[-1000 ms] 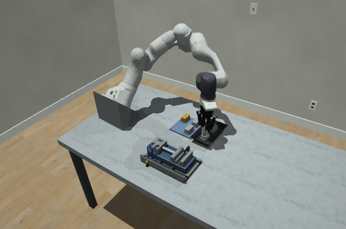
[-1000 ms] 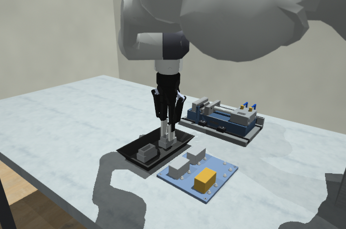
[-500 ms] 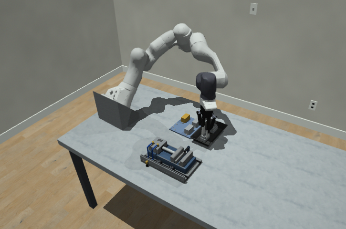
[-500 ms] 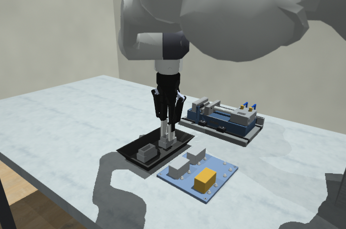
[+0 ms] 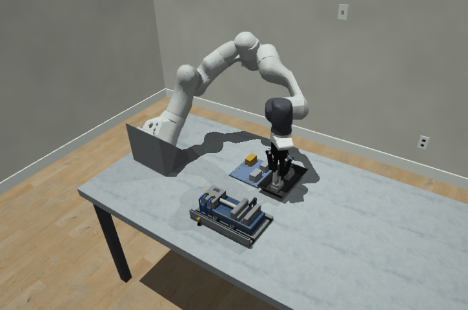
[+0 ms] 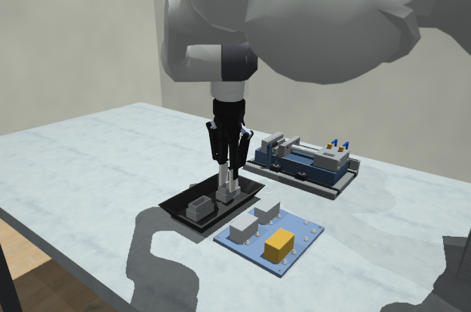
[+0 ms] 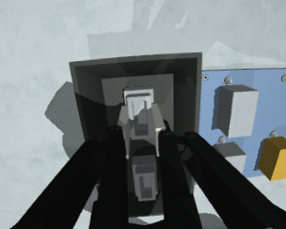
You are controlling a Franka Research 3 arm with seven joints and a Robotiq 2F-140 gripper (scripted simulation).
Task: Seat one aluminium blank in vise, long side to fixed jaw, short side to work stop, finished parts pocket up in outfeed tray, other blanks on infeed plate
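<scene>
Now: the brass blank 21 cm behind my hand, 10 cm to the left of it and 4 cm below it. From my hand the other things lie so: fixed jaw 4 cm ahead, 26 cm to the right, 1 cm above.
</scene>
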